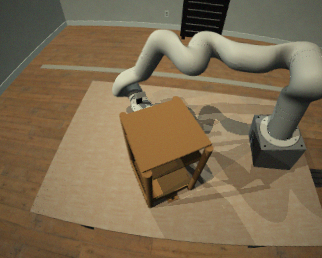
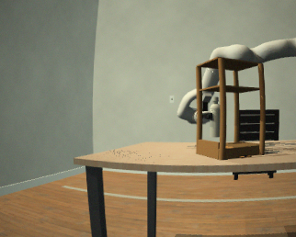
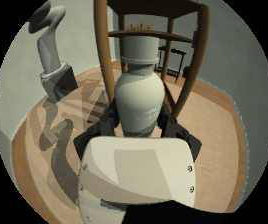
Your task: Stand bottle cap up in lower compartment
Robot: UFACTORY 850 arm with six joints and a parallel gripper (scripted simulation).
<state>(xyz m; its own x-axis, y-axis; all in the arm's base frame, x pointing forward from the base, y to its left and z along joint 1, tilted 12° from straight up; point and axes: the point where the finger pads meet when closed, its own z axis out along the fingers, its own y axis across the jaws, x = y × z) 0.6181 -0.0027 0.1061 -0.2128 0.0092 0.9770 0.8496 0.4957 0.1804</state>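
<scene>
Now: the wooden shelving unit 80 mm behind my hand, 190 mm to the left of it and 30 mm above it. Round my hand: grey bottle 20 mm above.
</scene>
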